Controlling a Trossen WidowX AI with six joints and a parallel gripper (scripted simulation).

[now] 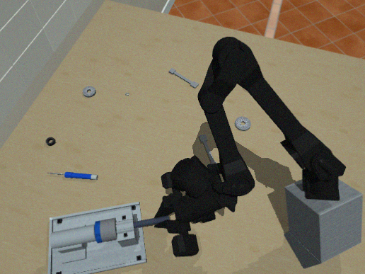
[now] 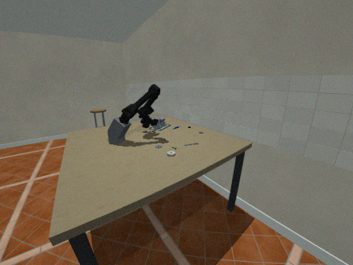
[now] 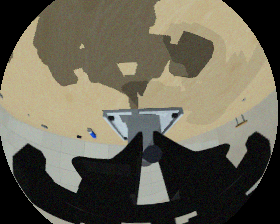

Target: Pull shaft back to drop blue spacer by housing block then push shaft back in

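My hand is 7 cm short of the dark shaft and 3 cm to the right of it. The rest, counted from my hand: grey spacer 12 cm ahead, 5 cm to the left; then blue spacer 14 cm ahead, 6 cm to the left.
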